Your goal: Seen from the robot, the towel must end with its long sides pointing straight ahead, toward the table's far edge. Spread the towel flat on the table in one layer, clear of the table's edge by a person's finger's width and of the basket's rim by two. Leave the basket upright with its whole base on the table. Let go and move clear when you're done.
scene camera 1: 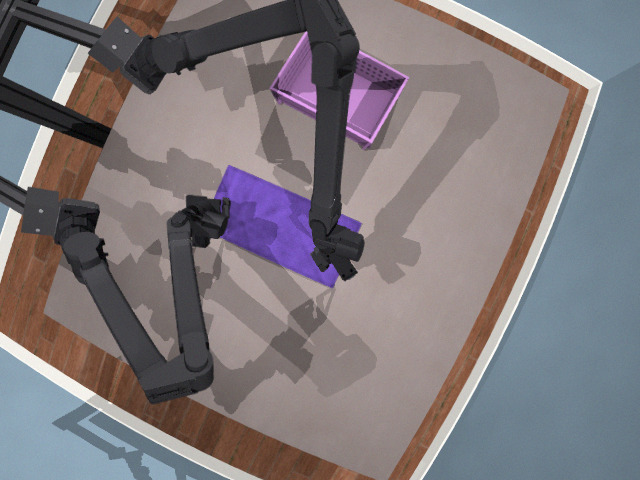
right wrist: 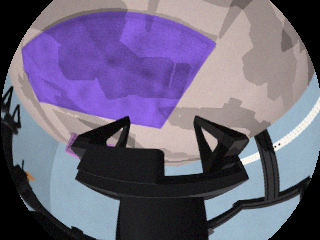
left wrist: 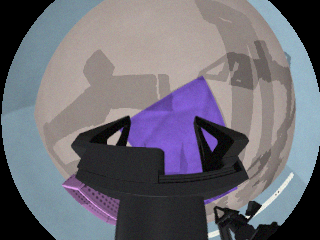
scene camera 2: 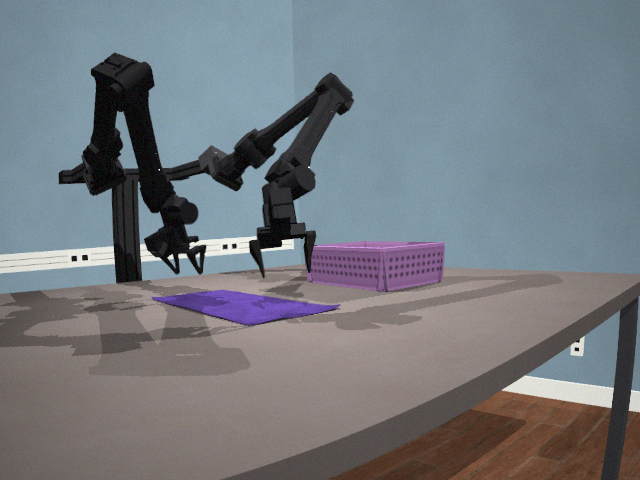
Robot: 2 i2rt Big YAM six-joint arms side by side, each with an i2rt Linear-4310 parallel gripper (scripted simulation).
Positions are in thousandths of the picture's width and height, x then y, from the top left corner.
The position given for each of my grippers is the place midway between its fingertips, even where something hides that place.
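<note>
Purple towel (scene camera 1: 426, 464), pink basket (scene camera 1: 585, 174). My left gripper (scene camera 2: 448, 572), my right gripper (scene camera 2: 296, 570), the towel (scene camera 2: 388, 645), the basket (scene camera 2: 552, 551). My left gripper (left wrist: 508, 498), the towel (left wrist: 527, 519), the basket (left wrist: 336, 865). The towel (right wrist: 352, 277).
</note>
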